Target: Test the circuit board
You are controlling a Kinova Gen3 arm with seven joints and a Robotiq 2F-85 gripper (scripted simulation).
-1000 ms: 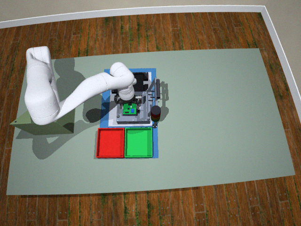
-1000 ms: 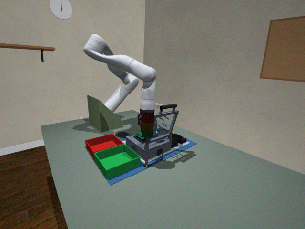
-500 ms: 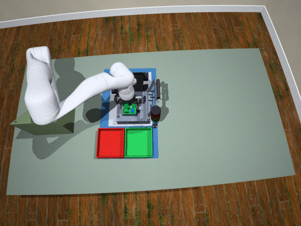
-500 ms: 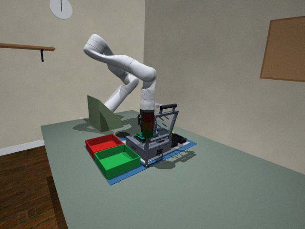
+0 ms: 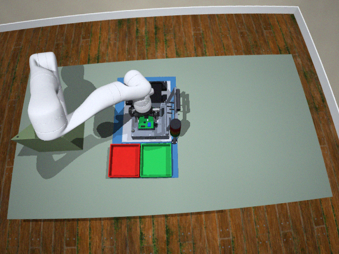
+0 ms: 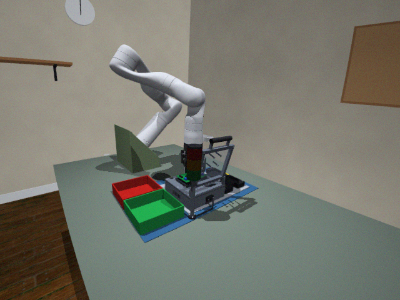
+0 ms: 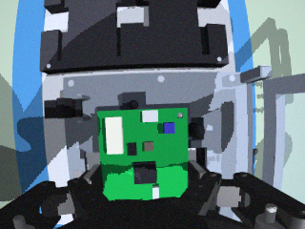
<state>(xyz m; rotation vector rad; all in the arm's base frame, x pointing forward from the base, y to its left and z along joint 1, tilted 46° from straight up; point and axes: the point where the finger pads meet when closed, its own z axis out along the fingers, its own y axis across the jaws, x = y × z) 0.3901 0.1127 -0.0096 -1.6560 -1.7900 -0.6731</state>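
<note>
My hand is right at the green circuit board. From my hand the other things lie so: nest (10 mm ahead, 10 mm to the left, 10 mm below); then black latch hook (60 mm behind, 60 mm to the left); then clear lid (130 mm ahead, 100 mm above).
</note>
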